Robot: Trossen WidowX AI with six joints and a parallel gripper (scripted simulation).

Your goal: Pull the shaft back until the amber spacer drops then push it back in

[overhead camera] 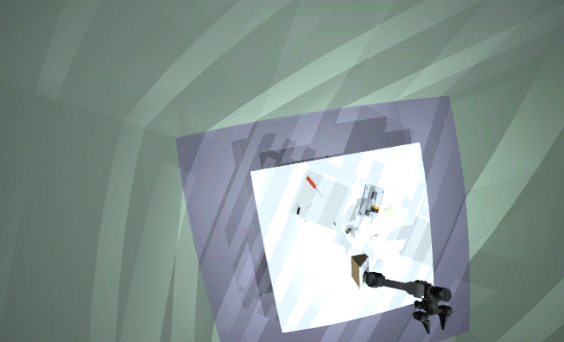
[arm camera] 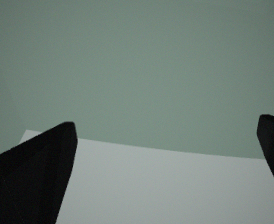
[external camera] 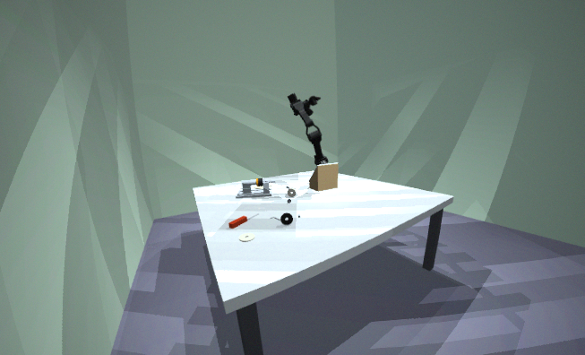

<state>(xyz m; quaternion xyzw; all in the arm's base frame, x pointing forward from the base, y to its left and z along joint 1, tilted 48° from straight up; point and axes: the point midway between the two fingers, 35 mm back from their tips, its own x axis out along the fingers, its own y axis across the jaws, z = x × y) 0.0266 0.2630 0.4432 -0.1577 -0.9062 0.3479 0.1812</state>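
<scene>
My gripper tip is 56 cm above the thin shaft, 48 cm short of it and 1 cm to the left of it. From my gripper tip the other things lie so: red-handled screwdriver 72 cm ahead, 63 cm below, 36 cm to the left; pale yellow square 64 cm below, 41 cm ahead, 18 cm to the right; white washer 76 cm ahead, 64 cm below, 52 cm to the left.
</scene>
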